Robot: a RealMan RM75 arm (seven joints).
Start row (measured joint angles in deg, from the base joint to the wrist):
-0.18 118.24 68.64 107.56 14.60 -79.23 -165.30
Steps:
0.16 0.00 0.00 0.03 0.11 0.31 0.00
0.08 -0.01 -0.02 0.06 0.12 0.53 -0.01
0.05 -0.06 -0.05 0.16 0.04 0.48 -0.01
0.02 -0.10 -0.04 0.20 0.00 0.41 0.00
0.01 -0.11 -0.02 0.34 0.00 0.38 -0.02
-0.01 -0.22 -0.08 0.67 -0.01 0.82 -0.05
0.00 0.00 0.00 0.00 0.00 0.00 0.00
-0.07 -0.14 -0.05 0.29 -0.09 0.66 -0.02
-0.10 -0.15 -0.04 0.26 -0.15 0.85 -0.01
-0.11 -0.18 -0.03 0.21 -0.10 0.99 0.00
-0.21 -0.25 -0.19 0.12 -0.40 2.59 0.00
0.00 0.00 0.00 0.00 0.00 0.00 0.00
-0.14 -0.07 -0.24 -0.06 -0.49 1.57 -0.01
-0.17 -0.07 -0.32 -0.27 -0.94 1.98 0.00
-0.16 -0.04 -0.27 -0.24 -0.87 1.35 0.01
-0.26 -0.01 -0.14 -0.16 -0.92 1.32 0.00
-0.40 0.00 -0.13 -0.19 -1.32 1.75 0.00
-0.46 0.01 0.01 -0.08 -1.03 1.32 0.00
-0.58 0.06 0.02 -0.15 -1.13 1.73 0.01
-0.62 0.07 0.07 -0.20 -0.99 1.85 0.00
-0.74 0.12 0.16 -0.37 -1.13 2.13 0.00
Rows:
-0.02 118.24 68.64 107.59 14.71 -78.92 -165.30
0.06 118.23 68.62 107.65 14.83 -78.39 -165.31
0.11 118.17 68.57 107.81 14.87 -77.91 -165.32
0.13 118.07 68.53 108.01 14.87 -77.50 -165.32
0.14 117.96 68.51 108.35 14.87 -77.12 -165.34
0.13 117.74 68.43 109.02 14.86 -76.30 -165.39
0.13 117.74 68.43 109.02 14.86 -76.30 -165.39
0.06 117.60 68.38 109.31 14.77 -75.64 -165.41
-0.04 117.45 68.34 109.57 14.62 -74.79 -165.42
-0.15 117.27 68.31 109.78 14.52 -73.80 -165.42
-0.36 117.02 68.12 109.90 14.12 -71.21 -165.42
-0.36 117.02 68.12 109.90 14.12 -71.21 -165.42
-0.50 116.95 67.88 109.84 13.63 -69.64 -165.43
-0.67 116.88 67.56 109.57 12.69 -67.66 -165.43
-0.83 116.84 67.29 109.33 11.82 -66.31 -165.42
-1.09 116.83 67.15 109.17 10.90 -64.99 -165.42
-1.49 116.83 67.02 108.98 9.58 -63.24 -165.42
-1.95 116.84 67.03 108.90 8.55 -61.92 -165.42
-2.53 116.90 67.05 108.75 7.42 -60.19 -165.41
-3.15 116.97 67.12 108.55 6.43 -58.34 -165.41
-3.89 117.09 67.28 108.18 5.30 -56.21 -165.41

